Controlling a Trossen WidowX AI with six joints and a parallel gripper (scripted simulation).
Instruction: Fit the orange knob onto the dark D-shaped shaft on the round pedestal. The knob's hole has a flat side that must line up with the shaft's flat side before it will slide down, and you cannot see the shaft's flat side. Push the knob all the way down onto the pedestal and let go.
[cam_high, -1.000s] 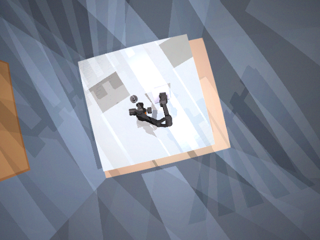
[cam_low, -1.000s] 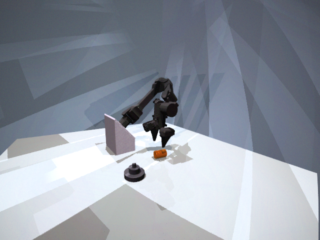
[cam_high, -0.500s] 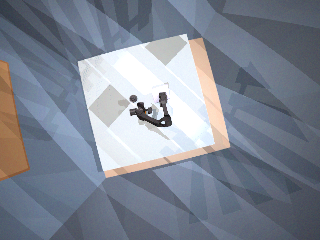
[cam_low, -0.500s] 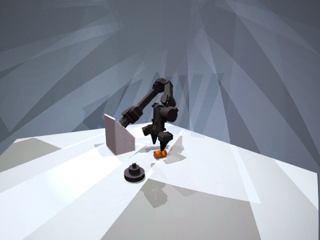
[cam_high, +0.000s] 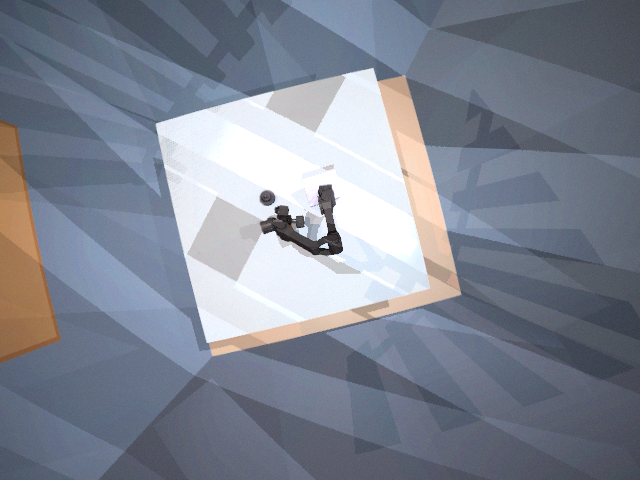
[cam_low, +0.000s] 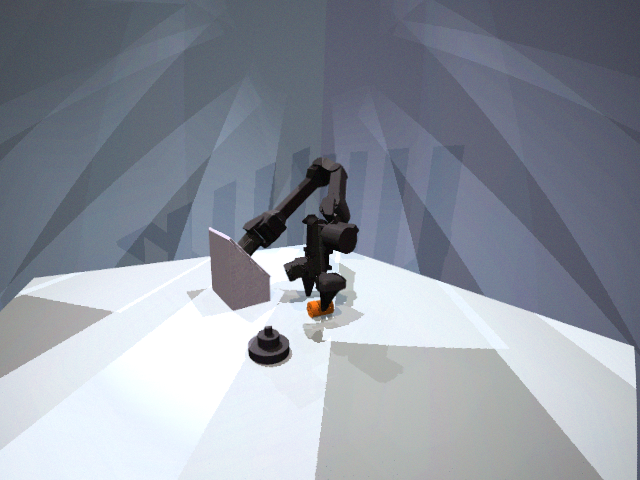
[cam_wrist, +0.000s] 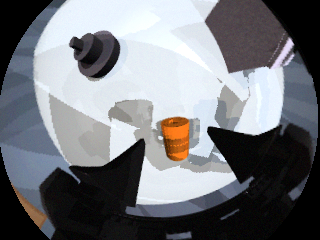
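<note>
Right now the orange knob is 20 mm to the left of my gripper tip and 20 mm below it. Also, from my gripper tip: dark round pedestal 160 mm to the right, 90 mm ahead, 10 mm below.
</note>
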